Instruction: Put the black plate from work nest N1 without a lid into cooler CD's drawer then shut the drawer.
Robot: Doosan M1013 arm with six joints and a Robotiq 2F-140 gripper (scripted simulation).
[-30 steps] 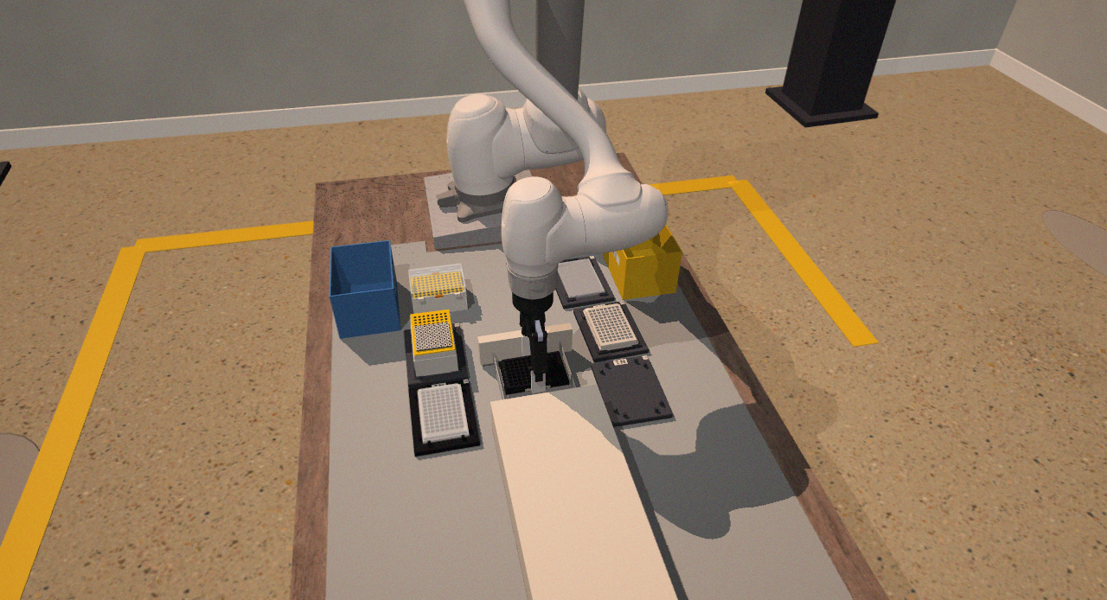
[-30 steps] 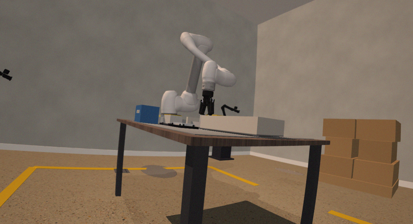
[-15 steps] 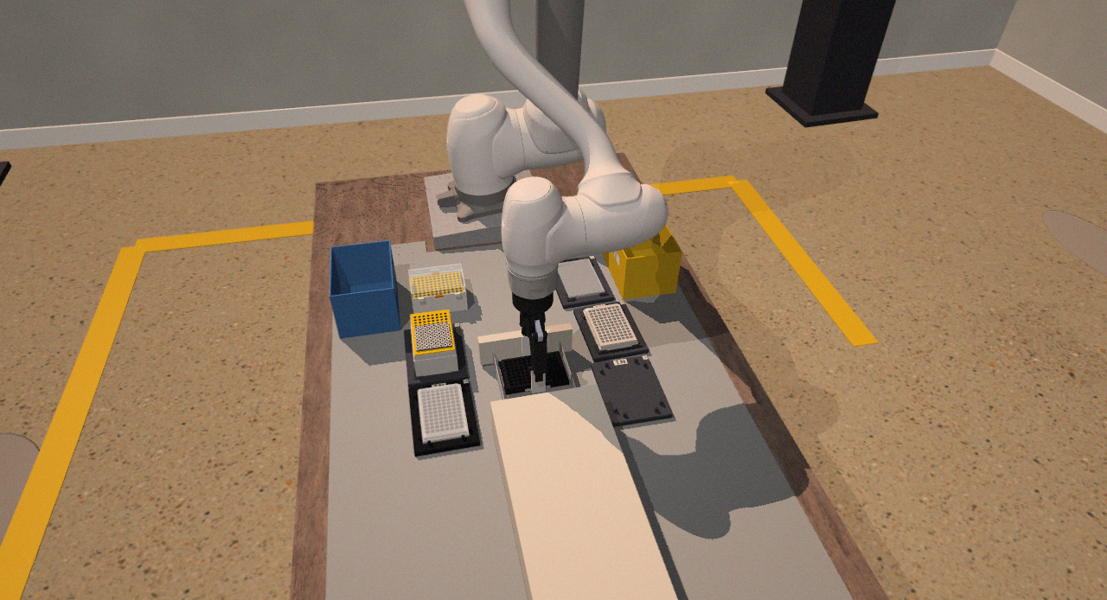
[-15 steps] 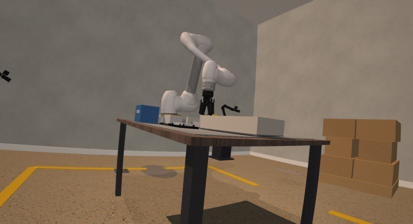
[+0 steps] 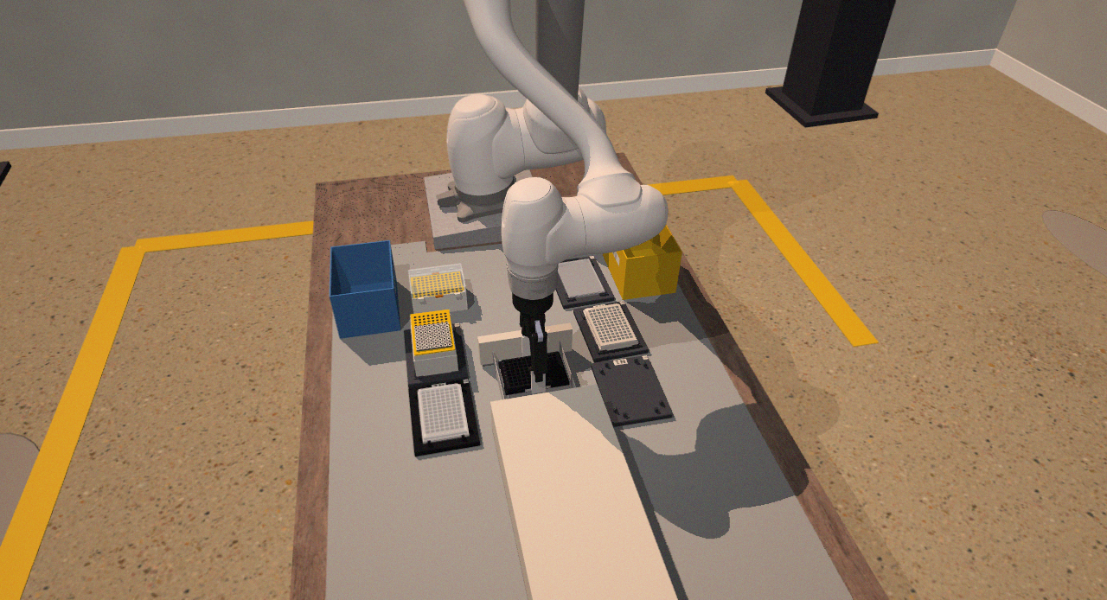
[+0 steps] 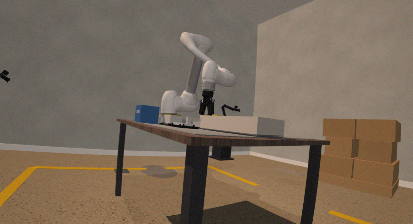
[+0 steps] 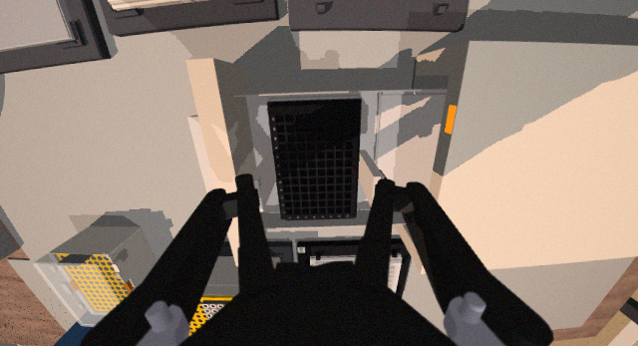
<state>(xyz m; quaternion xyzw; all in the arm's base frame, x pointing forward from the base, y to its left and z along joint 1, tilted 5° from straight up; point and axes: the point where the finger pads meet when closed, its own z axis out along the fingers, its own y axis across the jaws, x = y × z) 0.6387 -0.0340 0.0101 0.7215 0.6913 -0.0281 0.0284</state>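
Right now my hand is 4 cm short of the drawer and 3 cm above it. The rest, counted from my hand: work nest N1 (7 cm ahead, 18 cm to the left, 5 cm below); then cooler CD (17 cm ahead, 1 cm to the right, 2 cm below); then black plate (2 cm below).
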